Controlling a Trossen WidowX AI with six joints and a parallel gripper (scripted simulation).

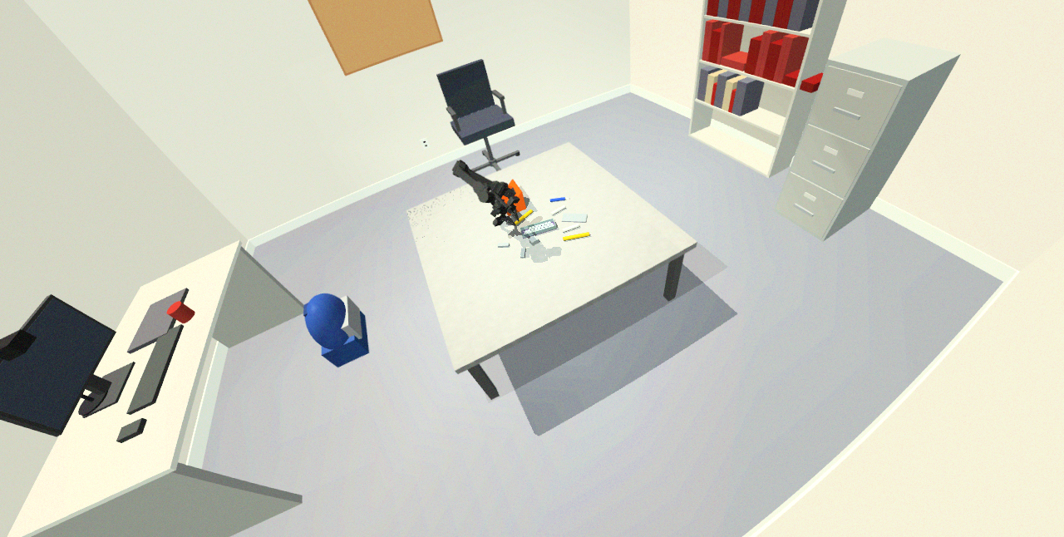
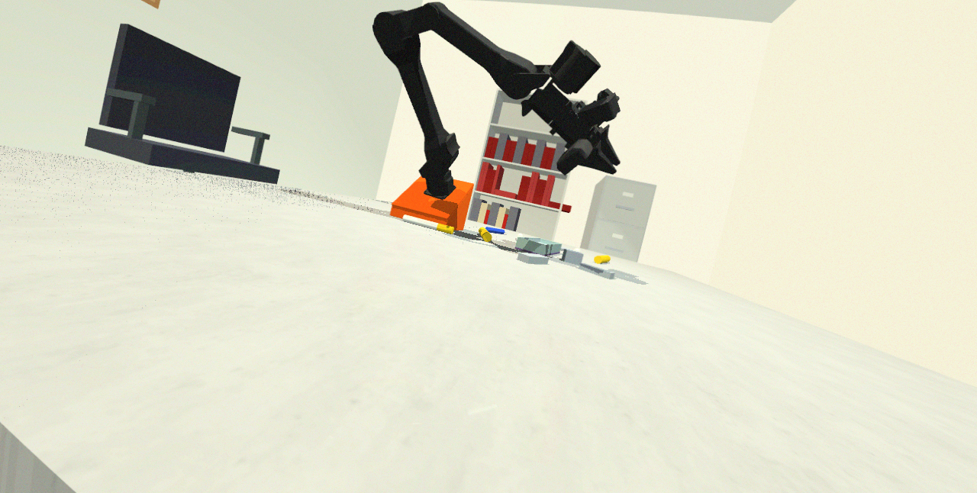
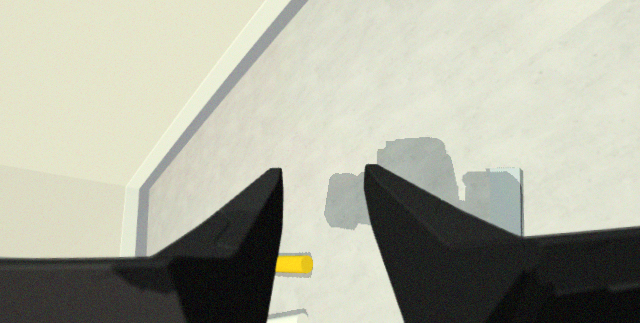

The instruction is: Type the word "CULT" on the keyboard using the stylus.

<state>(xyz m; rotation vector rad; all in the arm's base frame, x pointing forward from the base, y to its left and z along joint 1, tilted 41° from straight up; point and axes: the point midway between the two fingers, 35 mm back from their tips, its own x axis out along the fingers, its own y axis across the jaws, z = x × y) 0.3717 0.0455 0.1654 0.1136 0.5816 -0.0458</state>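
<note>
The blue stylus lies 340 mm to the left of my gripper tip, 300 mm behind it and 200 mm below it.
</note>
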